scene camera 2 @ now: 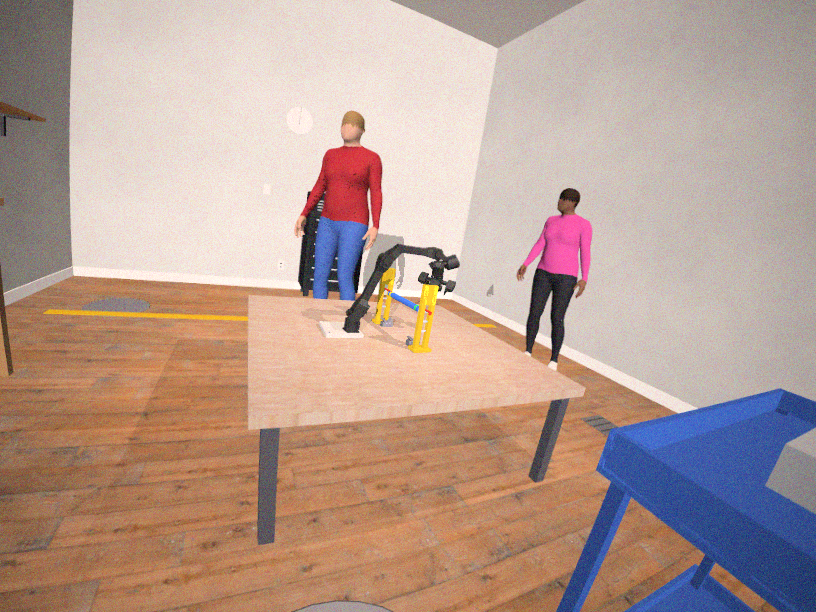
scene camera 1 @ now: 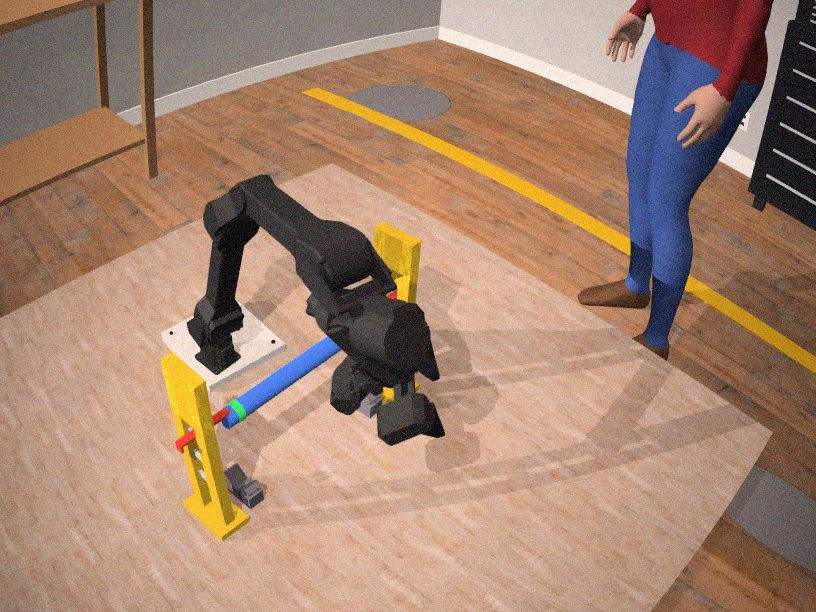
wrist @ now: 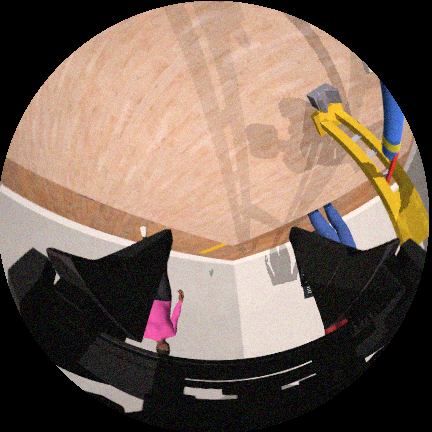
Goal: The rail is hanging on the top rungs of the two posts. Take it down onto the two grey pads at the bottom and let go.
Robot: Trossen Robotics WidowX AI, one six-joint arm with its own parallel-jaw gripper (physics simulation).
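Places are measured from the arm's base along level axes (x ahead, y left, z up), in metres.
Where they show: gripper, fingertip midpoint: point(scene camera 1: 439, 406) point(wrist: 233, 234); arm's base, link origin: point(scene camera 2: 350, 330) point(scene camera 1: 217, 357).
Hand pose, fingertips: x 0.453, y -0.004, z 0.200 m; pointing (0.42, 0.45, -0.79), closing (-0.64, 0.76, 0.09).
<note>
Things, the pixels of their centre, and the offset from my fingertips. Level surfaces: height alone.
- blue rail, body centre: point(scene camera 1: 299, 367) point(scene camera 2: 403, 301) dx -0.209, dy -0.031, dz -0.042 m
- far post, body centre: point(scene camera 1: 391, 316) point(wrist: 375, 159) point(scene camera 2: 385, 295) dx -0.203, dy +0.169, dz -0.067 m
- far pad, body centre: point(scene camera 1: 362, 395) point(wrist: 325, 97) point(scene camera 2: 386, 322) dx -0.205, dy +0.107, dz -0.195 m
- wooden table, surface height: dz -0.217 m
The blue rail point(scene camera 1: 283, 375) point(scene camera 2: 405, 302) point(wrist: 392, 115) hangs level across the yellow near post point(scene camera 1: 209, 461) point(scene camera 2: 429, 295) and far post point(scene camera 1: 408, 256) point(scene camera 2: 387, 279) point(wrist: 417, 220). Its red near end rests high in the post, with lower rungs below it. The grey near pad point(scene camera 1: 242, 485) point(scene camera 2: 409, 341) and far pad point(scene camera 1: 369, 403) point(scene camera 2: 386, 322) point(wrist: 324, 96) sit by the post feet. My gripper point(scene camera 1: 390, 411) point(scene camera 2: 437, 281) point(wrist: 233, 234) is open and empty, raised above the table beyond the rail from the base, apart from it. The arm hides part of the rail in scene camera 1.
The arm's white base plate point(scene camera 1: 257, 355) point(scene camera 2: 336, 330) lies behind the rail on the wooden table point(scene camera 1: 527, 513) point(scene camera 2: 316, 375). A person in red point(scene camera 2: 352, 181) stands beyond the table, and one in pink point(scene camera 2: 566, 243) point(wrist: 161, 320) stands to the right. A blue cart point(scene camera 2: 659, 474) stands in front.
</note>
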